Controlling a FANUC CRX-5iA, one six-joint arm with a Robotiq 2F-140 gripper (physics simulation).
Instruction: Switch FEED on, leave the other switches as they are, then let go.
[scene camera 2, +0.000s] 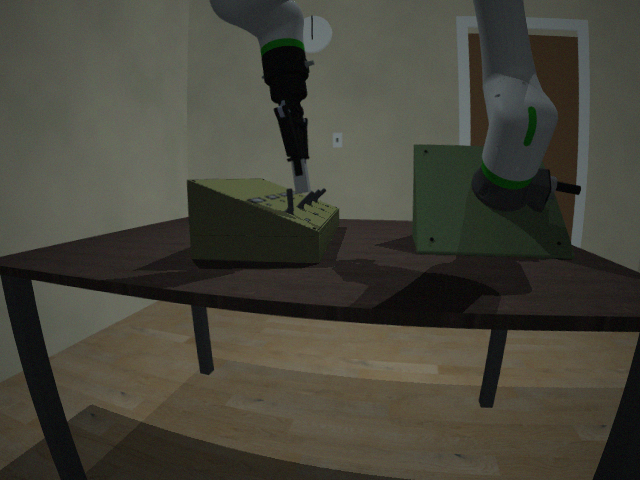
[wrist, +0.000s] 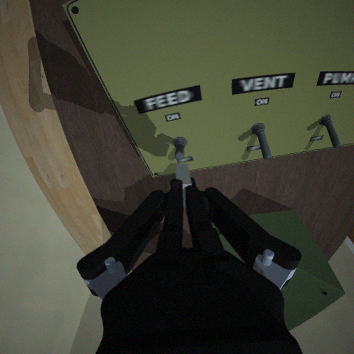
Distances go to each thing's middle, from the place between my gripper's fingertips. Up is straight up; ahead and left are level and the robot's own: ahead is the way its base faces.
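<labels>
Sloped green switch box (scene camera 2: 229, 219): my hand is 15 cm to the left of it, 14 cm short of it and 5 cm above it.
</labels>
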